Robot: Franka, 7 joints.
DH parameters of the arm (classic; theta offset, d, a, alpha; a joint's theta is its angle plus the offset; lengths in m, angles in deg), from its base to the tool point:
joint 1: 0 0.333 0 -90
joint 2: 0 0 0 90
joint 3: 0 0.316 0.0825 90
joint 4: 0 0 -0.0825 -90
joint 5: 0 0.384 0 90
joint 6: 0 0 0.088 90
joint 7: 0 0.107 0 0
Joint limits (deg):
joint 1: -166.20..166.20
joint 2: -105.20..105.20
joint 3: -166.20..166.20
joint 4: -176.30..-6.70
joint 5: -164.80..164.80
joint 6: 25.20..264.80
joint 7: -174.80..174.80
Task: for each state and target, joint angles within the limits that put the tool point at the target. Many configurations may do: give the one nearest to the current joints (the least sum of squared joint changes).
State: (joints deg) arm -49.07 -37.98 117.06 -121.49 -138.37 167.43 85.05
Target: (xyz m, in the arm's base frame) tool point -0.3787 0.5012 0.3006
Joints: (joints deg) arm -20.33 -29.24 140.27 -103.93 -134.99 167.96 85.05
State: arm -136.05 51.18 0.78 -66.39 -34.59 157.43 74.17
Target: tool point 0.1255 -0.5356 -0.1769
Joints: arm -102.18 85.93 21.41 -86.37 -36.15 155.35 74.17
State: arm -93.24 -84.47 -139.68 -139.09 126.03 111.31 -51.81
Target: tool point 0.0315 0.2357 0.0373
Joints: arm -128.12 -33.15 -166.20 -161.19 125.99 120.89 -51.81
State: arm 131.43 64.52 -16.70 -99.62 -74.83 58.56 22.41
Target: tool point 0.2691 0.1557 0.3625
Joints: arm 120.37 63.78 -71.76 -149.54 -63.72 43.11 22.41
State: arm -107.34 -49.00 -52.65 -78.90 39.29 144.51 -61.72
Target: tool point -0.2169 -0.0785 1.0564
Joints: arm -98.65 -39.65 -20.52 -79.90 39.41 139.37 -61.72
